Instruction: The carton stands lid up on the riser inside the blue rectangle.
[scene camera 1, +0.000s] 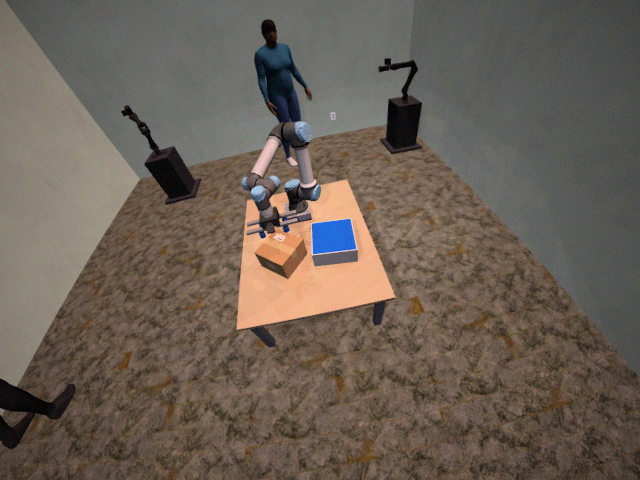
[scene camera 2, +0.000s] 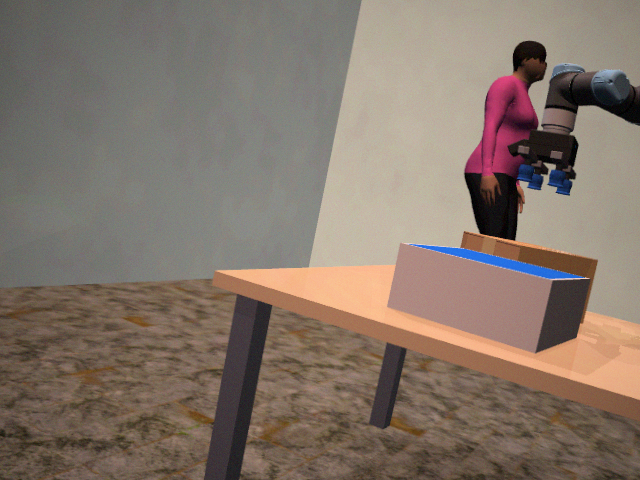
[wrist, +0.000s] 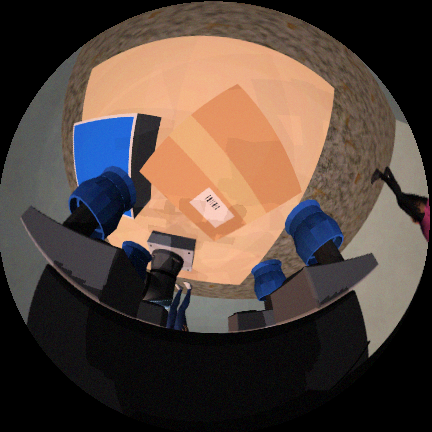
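Observation:
The brown carton (scene camera 1: 281, 251) (scene camera 2: 547, 258) (wrist: 235, 150) stands on the table beside the riser, with its taped, labelled face up. It is turned at an angle to the riser. The grey-sided riser (scene camera 1: 336, 257) (scene camera 2: 470, 295) (wrist: 148, 132) bears the blue rectangle (scene camera 1: 333, 235) (scene camera 2: 501, 261) (wrist: 102, 147) on its top, with no carton on it. My gripper (scene camera 1: 273, 230) (scene camera 2: 545, 180) (wrist: 207, 242) is open, its four blue cups pointing down. It hangs above the table near the carton's label end, apart from the carton. In scene camera 2 the riser hides the carton's lower part.
The wooden table (scene camera 1: 289, 305) (scene camera 2: 310, 289) (wrist: 150, 65) bears the arm's base (scene camera 1: 303, 212) (wrist: 186, 245) behind the carton and riser. A person in teal (scene camera 1: 276, 72) stands behind the table, and one in pink (scene camera 2: 498, 124) beyond it. Two black pedestals (scene camera 1: 170, 173) (scene camera 1: 403, 124) hold small arms.

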